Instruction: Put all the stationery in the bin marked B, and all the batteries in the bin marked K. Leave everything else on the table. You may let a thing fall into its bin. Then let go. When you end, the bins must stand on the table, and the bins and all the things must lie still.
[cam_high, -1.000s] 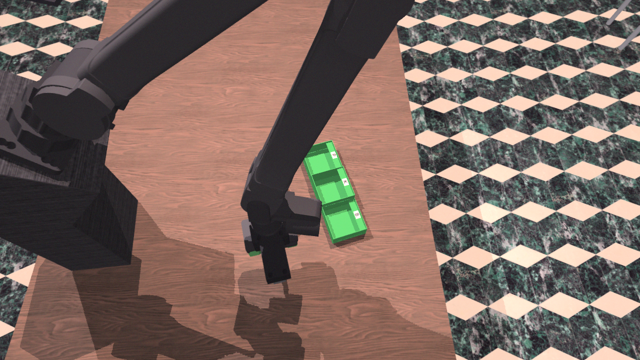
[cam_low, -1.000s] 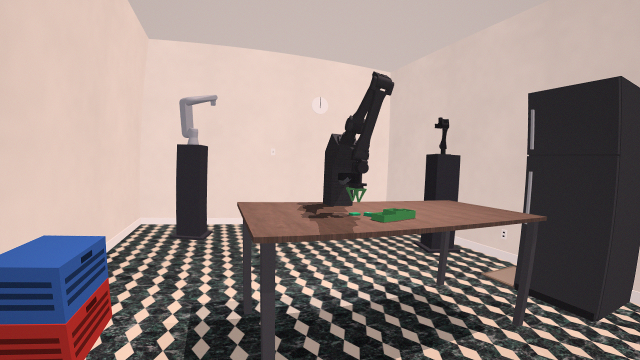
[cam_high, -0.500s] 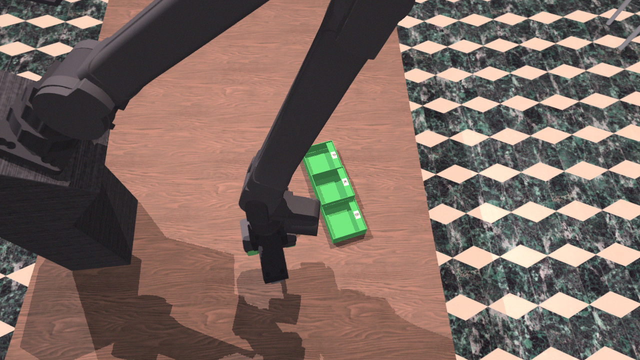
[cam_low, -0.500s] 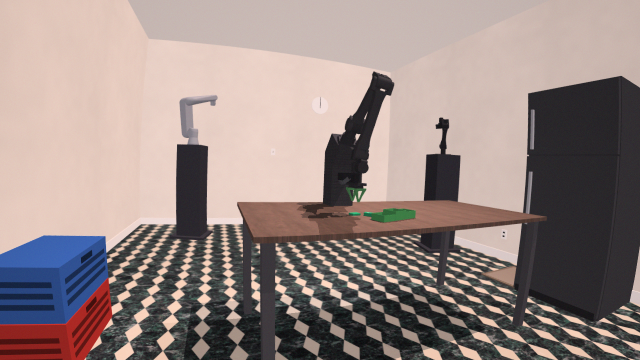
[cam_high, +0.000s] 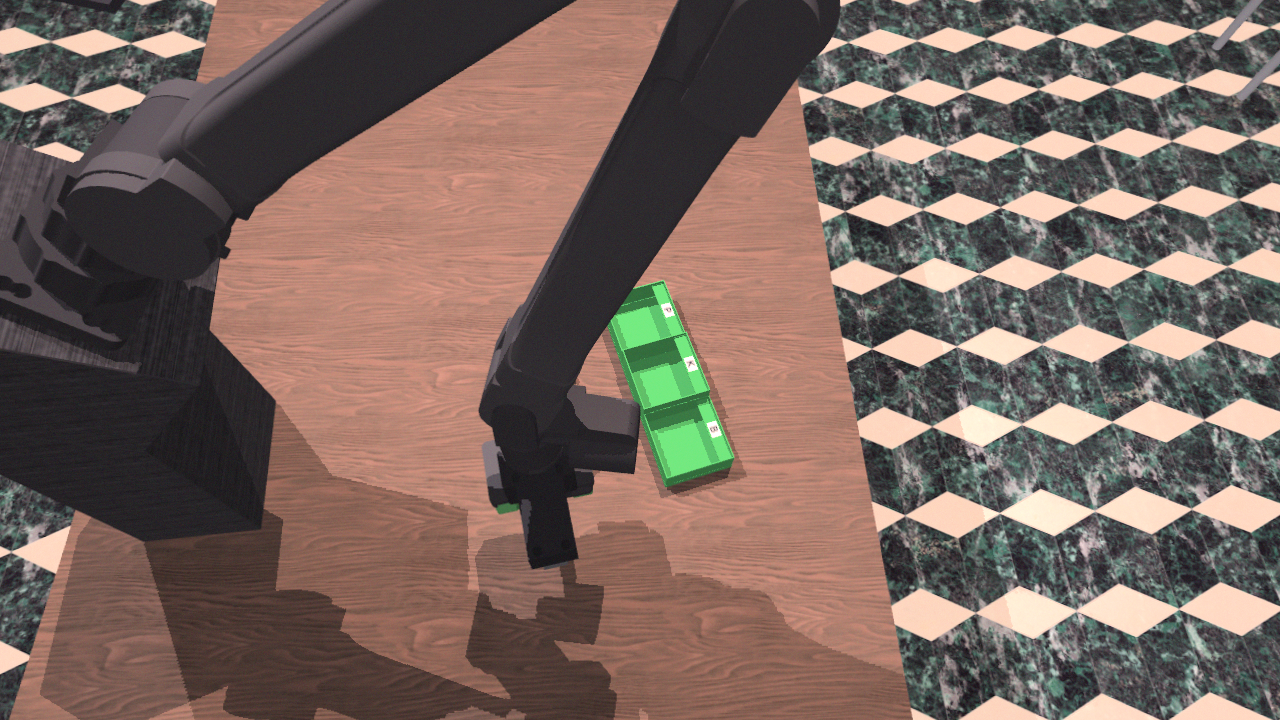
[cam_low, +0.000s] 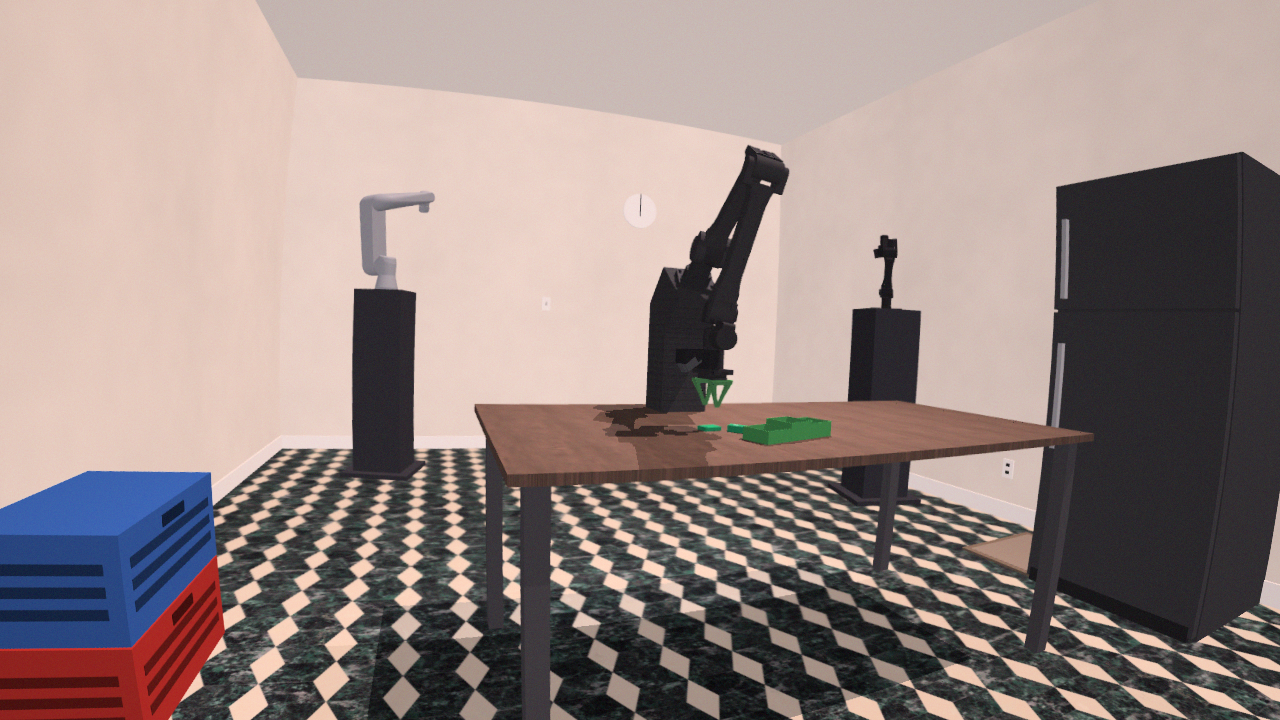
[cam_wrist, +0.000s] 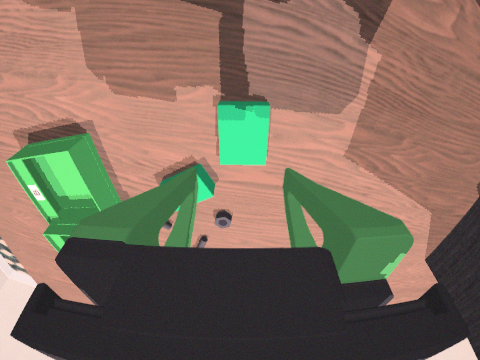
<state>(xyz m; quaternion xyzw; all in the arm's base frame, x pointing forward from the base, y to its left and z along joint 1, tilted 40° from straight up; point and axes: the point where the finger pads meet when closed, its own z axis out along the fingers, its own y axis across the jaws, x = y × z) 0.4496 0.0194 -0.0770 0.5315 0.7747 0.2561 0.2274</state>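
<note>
My hand is 7 cm above the flat green pad. From my hand the other things lie so: green 9V battery: 3 cm ahead, 8 cm to the left, 6 cm below; black nut: 3 cm behind, 10 cm to the left, 7 cm below; joined green bins: 10 cm ahead, 19 cm to the left, 5 cm below.
</note>
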